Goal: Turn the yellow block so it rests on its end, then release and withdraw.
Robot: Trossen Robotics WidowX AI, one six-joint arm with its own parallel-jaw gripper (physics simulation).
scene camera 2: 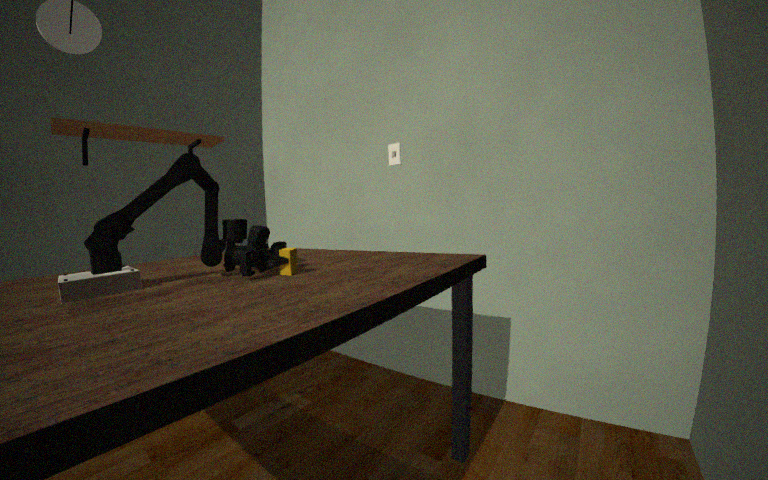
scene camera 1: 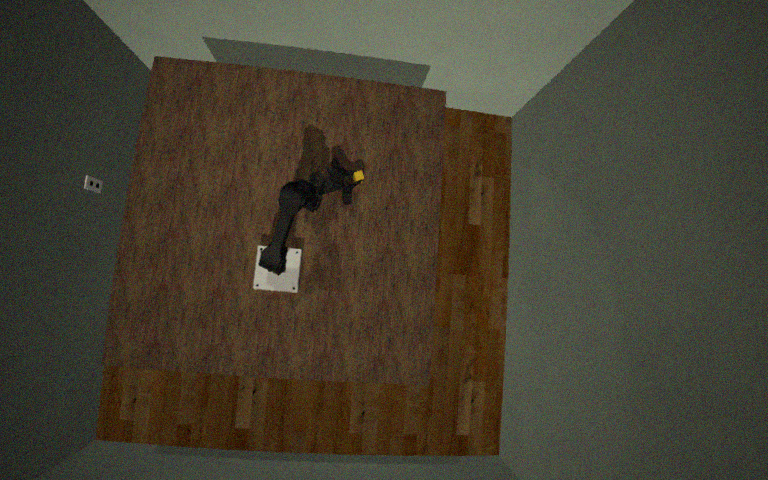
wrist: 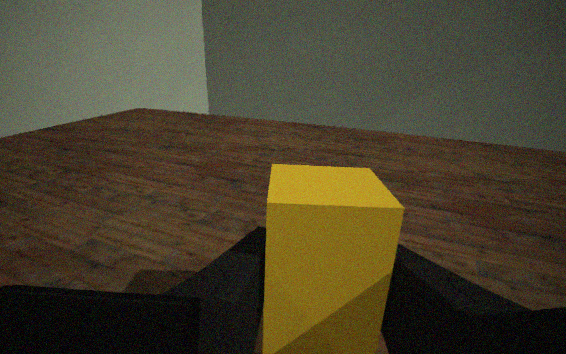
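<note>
The yellow block stands upright, its long side vertical and its small end face up. My gripper is shut on the block, with one dark finger on each side of it in the wrist view. The arm reaches in level with the table. In scene camera 2 the block's lower end is at or very close to the table top; I cannot tell whether it touches. The block's lower end is cut off in the wrist view.
The brown wooden table bears the arm's white base plate. The table's right edge lies beyond the block in scene camera 1. A wall shelf hangs behind the arm.
</note>
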